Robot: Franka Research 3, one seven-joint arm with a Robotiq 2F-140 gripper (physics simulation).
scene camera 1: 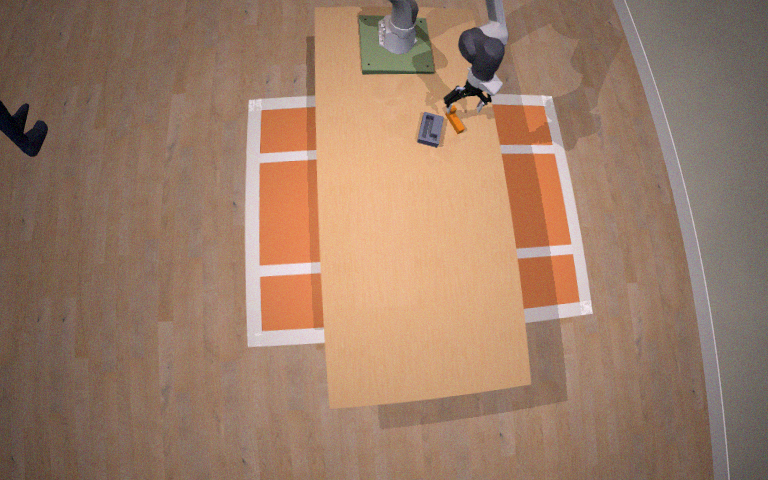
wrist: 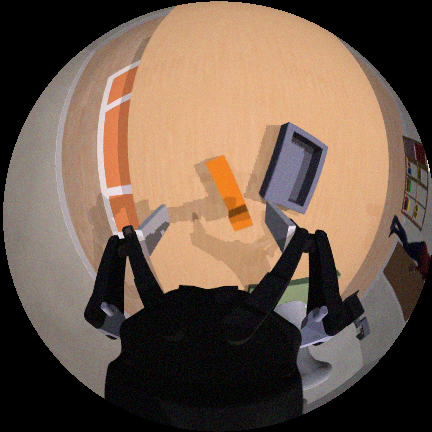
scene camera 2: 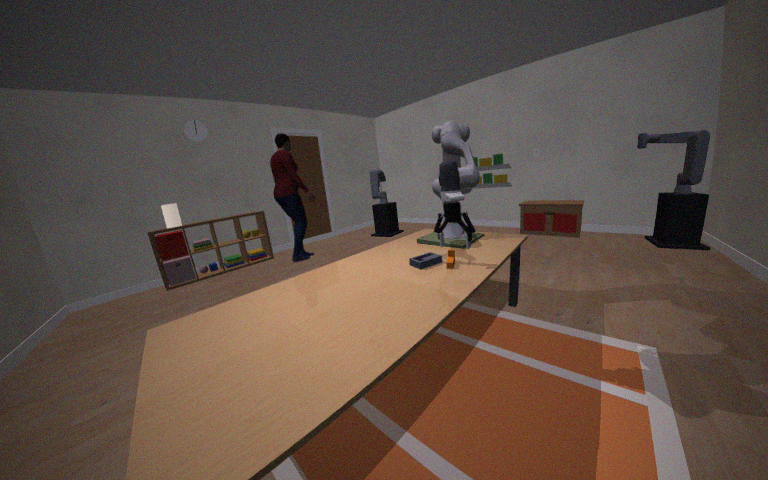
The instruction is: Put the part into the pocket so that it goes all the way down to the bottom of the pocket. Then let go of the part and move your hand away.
The gripper (scene camera 2: 455,247) is open, holding nothing. Also in view: an orange L-shaped block (wrist: 238,215). Further things: a grey-blue block with pocket (wrist: 297,159).
The gripper is seen too in the wrist view (wrist: 215,212).
